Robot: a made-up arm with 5 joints.
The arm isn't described. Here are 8 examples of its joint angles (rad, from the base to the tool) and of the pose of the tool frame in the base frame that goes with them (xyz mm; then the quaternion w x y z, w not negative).
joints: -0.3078 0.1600 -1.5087 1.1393 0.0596
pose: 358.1 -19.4 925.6 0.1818 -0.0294 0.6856 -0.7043
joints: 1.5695 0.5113 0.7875 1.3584 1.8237
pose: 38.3 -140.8 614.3 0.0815 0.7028 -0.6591 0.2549
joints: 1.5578 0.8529 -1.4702 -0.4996 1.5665
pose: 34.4 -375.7 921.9 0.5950 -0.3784 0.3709 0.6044
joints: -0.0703 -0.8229 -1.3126 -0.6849 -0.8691
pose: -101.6 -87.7 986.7 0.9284 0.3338 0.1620 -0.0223
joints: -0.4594 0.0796 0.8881 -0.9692 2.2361
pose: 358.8 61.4 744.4 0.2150 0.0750 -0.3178 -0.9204
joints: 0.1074 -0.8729 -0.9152 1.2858 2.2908
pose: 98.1 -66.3 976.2 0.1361 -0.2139 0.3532 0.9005
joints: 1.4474 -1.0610 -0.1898 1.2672 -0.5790
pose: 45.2 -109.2 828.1 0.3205 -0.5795 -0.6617 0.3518
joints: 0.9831 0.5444 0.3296 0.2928 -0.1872
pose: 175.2 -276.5 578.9 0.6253 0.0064 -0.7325 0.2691
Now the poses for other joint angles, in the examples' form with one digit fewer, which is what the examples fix.
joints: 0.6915 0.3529 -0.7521 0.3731 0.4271
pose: 325 -323 833 0.278 -0.194 -0.505 0.793
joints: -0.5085 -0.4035 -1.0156 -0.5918 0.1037
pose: 147 -80 1062 0.647 0.517 0.505 -0.243
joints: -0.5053 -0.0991 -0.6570 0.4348 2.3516
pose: 333 67 964 0.169 0.237 -0.327 -0.899
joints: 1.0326 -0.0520 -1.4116 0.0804 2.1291
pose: 105 -136 1062 0.518 -0.428 0.487 0.557
